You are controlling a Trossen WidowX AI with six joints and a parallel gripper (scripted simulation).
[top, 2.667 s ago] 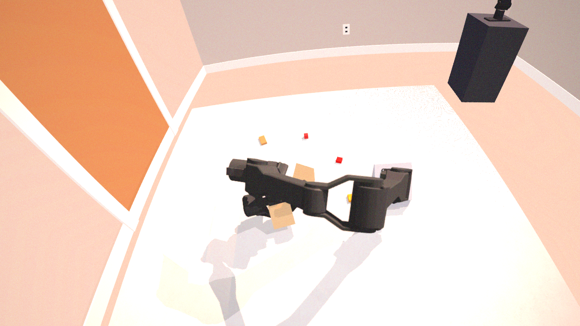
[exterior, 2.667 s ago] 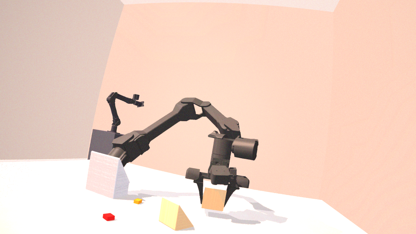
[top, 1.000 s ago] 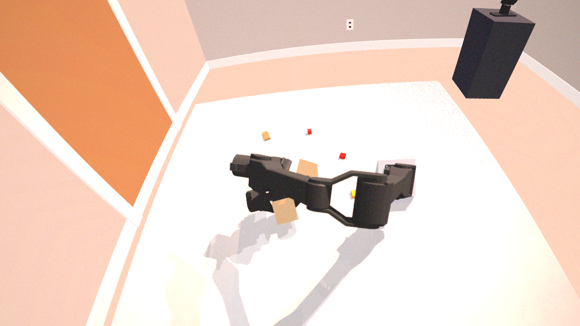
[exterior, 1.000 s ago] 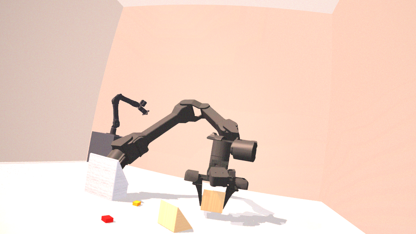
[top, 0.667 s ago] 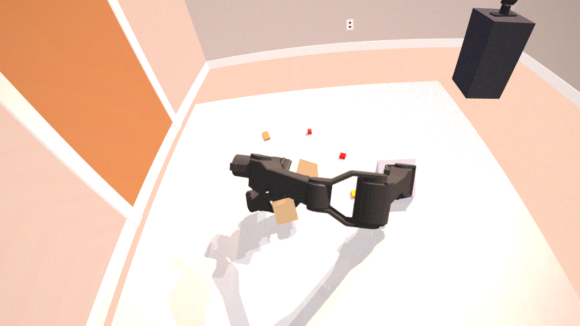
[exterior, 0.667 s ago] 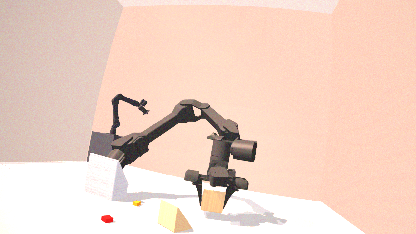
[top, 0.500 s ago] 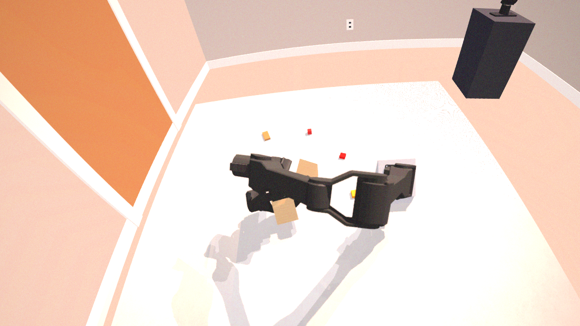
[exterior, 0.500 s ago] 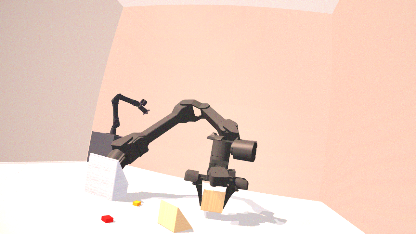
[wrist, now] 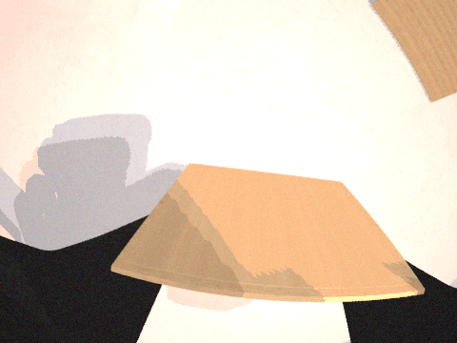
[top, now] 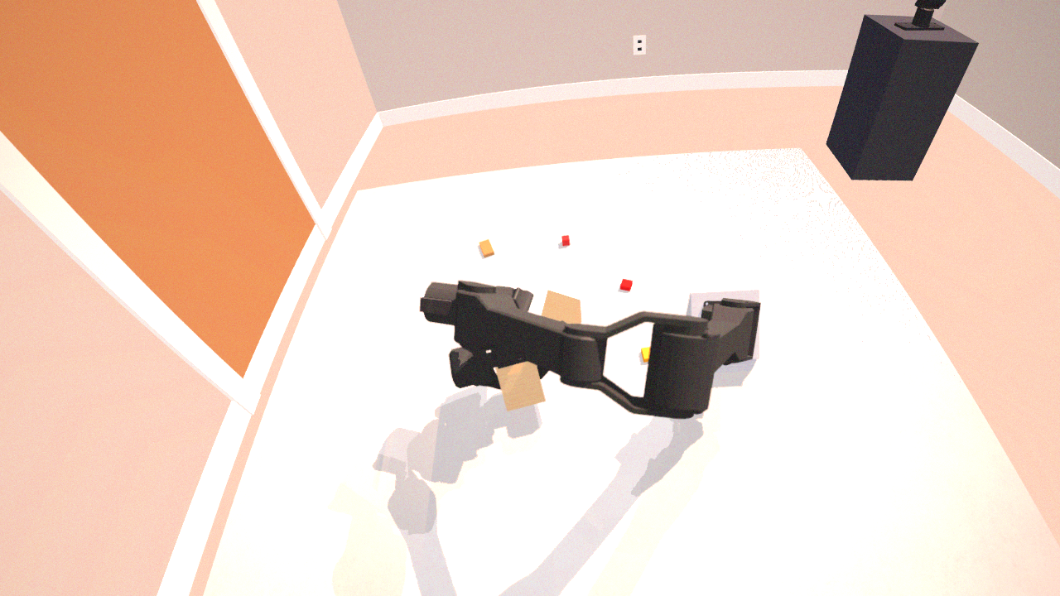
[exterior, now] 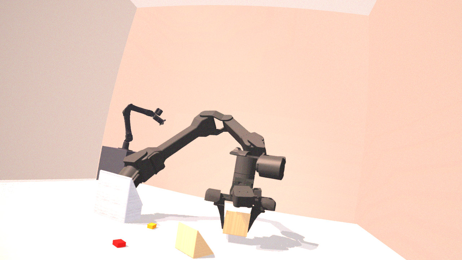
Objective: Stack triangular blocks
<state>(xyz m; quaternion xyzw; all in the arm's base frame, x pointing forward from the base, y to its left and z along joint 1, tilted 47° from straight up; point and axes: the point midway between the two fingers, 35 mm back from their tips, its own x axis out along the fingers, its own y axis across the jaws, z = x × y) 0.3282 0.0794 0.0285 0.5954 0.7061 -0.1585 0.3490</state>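
My gripper tip is now 10 mm below the wooden triangular block. From my gripper tip the other things lie so: yellow cube: 210 mm behind, 70 mm to the right, 30 mm below.
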